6 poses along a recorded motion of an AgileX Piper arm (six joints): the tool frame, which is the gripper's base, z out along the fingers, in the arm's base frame.
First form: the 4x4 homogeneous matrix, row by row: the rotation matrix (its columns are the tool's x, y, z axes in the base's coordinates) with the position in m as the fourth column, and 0 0 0 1 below. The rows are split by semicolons.
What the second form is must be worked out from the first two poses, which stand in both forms.
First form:
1: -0.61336 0.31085 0.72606 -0.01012; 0.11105 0.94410 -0.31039 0.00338; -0.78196 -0.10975 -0.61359 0.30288; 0 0 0 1
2: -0.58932 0.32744 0.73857 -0.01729; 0.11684 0.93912 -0.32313 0.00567; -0.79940 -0.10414 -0.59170 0.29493; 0 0 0 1
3: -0.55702 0.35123 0.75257 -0.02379; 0.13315 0.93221 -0.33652 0.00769; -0.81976 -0.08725 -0.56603 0.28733; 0 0 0 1
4: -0.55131 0.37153 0.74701 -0.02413; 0.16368 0.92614 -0.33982 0.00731; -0.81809 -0.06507 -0.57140 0.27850; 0 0 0 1
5: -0.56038 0.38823 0.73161 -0.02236; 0.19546 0.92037 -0.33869 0.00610; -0.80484 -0.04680 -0.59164 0.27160; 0 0 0 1
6: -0.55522 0.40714 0.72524 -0.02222; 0.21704 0.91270 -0.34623 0.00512; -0.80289 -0.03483 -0.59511 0.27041; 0 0 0 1
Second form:
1: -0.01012 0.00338 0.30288 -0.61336 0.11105 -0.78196 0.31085 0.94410 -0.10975
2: -0.01729 0.00567 0.29493 -0.58932 0.11684 -0.79940 0.32744 0.93912 -0.10414
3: -0.02379 0.00769 0.28733 -0.55702 0.13315 -0.81976 0.35123 0.93221 -0.08725
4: -0.02413 0.00731 0.27850 -0.55131 0.16368 -0.81809 0.37153 0.92614 -0.06507
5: -0.02236 0.00610 0.27160 -0.56038 0.19546 -0.80484 0.38823 0.92037 -0.04680
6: -0.02222 0.00512 0.27041 -0.55522 0.21704 -0.80289 0.40714 0.91270 -0.03483
